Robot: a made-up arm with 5 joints. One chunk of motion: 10 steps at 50 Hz.
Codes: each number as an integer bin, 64 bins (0 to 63) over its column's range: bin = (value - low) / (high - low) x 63, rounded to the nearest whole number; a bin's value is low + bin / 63 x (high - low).
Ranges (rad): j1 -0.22..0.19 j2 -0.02..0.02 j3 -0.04..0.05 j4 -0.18..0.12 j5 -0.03..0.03
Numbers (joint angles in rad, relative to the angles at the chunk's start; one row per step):
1: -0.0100 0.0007 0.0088 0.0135 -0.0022
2: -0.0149 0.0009 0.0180 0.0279 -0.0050
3: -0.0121 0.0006 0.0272 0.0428 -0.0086
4: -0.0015 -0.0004 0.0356 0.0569 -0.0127
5: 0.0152 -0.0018 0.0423 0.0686 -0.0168
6: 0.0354 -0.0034 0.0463 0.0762 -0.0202
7: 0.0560 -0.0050 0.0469 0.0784 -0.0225
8: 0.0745 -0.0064 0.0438 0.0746 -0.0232
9: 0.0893 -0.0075 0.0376 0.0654 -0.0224
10: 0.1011 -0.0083 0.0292 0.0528 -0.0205
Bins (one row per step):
1: 32 33 34 41 29
2: 32 33 41 44 26
3: 32 32 47 47 22
4: 34 31 53 50 18
5: 36 29 58 52 14
6: 39 26 60 54 10
7: 42 24 61 54 8
8: 45 21 59 53 7
9: 48 20 54 52 8
10: 49 18 48 49 10

